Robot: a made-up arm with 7 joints. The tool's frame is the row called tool.
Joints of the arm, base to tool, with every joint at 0 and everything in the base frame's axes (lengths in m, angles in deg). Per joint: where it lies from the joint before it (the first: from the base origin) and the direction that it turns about. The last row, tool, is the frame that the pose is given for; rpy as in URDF.
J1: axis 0 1 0 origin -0.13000 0.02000 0.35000
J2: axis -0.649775 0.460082 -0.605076 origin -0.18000 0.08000 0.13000
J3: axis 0 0 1 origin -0.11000 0.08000 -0.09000
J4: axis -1 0 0 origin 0.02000 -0.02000 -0.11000
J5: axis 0 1 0 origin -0.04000 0.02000 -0.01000
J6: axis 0 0 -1 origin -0.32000 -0.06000 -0.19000
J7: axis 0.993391 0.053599 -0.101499 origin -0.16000 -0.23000 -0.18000
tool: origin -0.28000 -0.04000 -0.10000 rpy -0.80 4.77 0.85
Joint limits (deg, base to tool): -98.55..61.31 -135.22..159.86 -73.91..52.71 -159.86..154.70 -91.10..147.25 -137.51..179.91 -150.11..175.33
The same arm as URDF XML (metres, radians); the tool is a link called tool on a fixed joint. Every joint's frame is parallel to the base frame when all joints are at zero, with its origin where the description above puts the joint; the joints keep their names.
<robot name="arm">
  <joint name="tool_joint" type="fixed">
    <parent link="link7"/>
    <child link="tool"/>
    <origin xyz="-0.28 -0.04 -0.1" rpy="-0.014 0.0833 0.0148"/>
  </joint>
  <joint name="J7" type="revolute">
    <parent link="link6"/>
    <child link="link7"/>
    <origin xyz="-0.16 -0.23 -0.18"/>
    <axis xyz="0.993391 0.053599 -0.101499"/>
    <limit lower="-2.6199" upper="3.0601"/>
  </joint>
  <joint name="J6" type="revolute">
    <parent link="link5"/>
    <child link="link6"/>
    <origin xyz="-0.32 -0.06 -0.19"/>
    <axis xyz="0 0 -1"/>
    <limit lower="-2.4" upper="3.14"/>
  </joint>
  <joint name="J5" type="revolute">
    <parent link="link4"/>
    <child link="link5"/>
    <origin xyz="-0.04 0.02 -0.01"/>
    <axis xyz="0 1 0"/>
    <limit lower="-1.59" upper="2.57"/>
  </joint>
  <joint name="J4" type="revolute">
    <parent link="link3"/>
    <child link="link4"/>
    <origin xyz="0.02 -0.02 -0.11"/>
    <axis xyz="-1 0 0"/>
    <limit lower="-2.7901" upper="2.7"/>
  </joint>
  <joint name="J3" type="revolute">
    <parent link="link2"/>
    <child link="link3"/>
    <origin xyz="-0.11 0.08 -0.09"/>
    <axis xyz="0 0 1"/>
    <limit lower="-1.29" upper="0.92"/>
  </joint>
  <joint name="J2" type="revolute">
    <parent link="link1"/>
    <child link="link2"/>
    <origin xyz="-0.18 0.08 0.13"/>
    <axis xyz="-0.649775 0.460082 -0.605076"/>
    <limit lower="-2.36" upper="2.7901"/>
  </joint>
  <joint name="J1" type="revolute">
    <parent link="base"/>
    <child link="link1"/>
    <origin xyz="-0.13 0.02 0.35"/>
    <axis xyz="0 1 0"/>
    <limit lower="-1.72" upper="1.0701"/>
  </joint>
  <link name="base"/>
  <link name="link1"/>
  <link name="link2"/>
  <link name="link3"/>
  <link name="link4"/>
  <link name="link5"/>
  <link name="link6"/>
  <link name="link7"/>
  <link name="tool"/>
</robot>

